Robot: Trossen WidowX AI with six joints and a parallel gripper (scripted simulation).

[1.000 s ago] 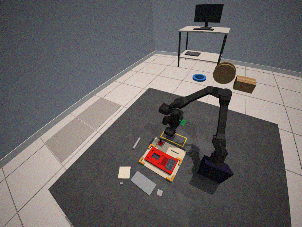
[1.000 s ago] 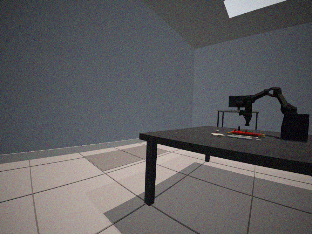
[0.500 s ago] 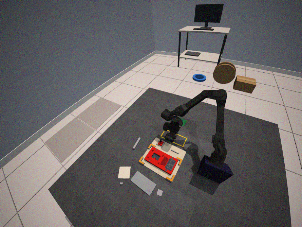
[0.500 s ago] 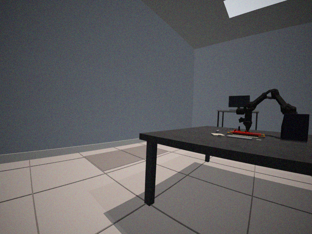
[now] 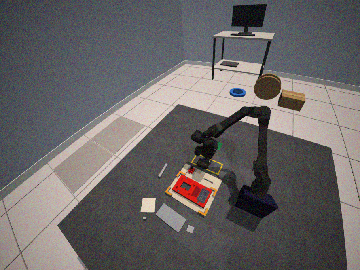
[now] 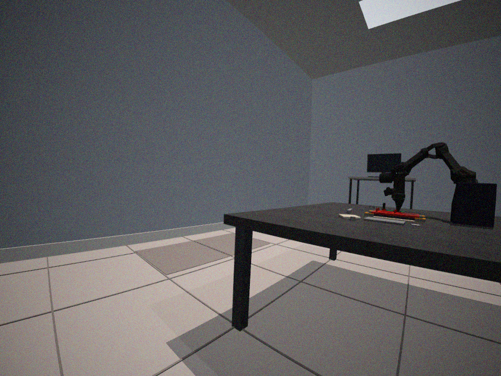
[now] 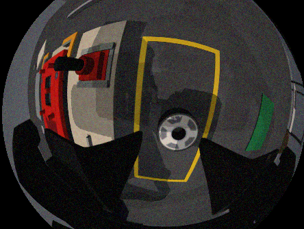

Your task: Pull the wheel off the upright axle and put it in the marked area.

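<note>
Now: the wheel 10 mm below my gripper tip and 10 mm ahead of it. Also, from my gripper tip: grey bar (210 mm ahead, 200 mm to the left, 10 mm below); then upright axle (100 mm to the left, 60 mm ahead, 20 mm above); then green patch (170 mm to the right, 40 mm ahead, 20 mm below).
</note>
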